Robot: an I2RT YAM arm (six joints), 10 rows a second.
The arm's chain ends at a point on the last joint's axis. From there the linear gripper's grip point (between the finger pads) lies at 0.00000 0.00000 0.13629 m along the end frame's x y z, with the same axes.
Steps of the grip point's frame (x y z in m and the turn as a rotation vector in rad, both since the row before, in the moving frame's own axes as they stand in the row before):
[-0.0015 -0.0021 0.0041 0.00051 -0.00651 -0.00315]
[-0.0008 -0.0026 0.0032 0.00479 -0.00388 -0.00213]
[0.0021 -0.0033 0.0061 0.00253 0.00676 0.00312]
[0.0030 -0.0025 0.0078 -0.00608 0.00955 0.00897]
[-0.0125 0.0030 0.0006 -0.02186 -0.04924 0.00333]
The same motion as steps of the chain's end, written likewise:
[-0.0006 -0.0020 0.0041 0.00051 -0.00651 -0.00315]
[-0.0003 -0.0019 0.0032 0.00479 -0.00388 -0.00213]
[0.0012 -0.0030 0.0061 0.00253 0.00676 0.00312]
[0.0017 -0.0033 0.0078 -0.00608 0.00955 0.00897]
[-0.0058 0.0000 0.0008 -0.02186 -0.04924 0.00333]

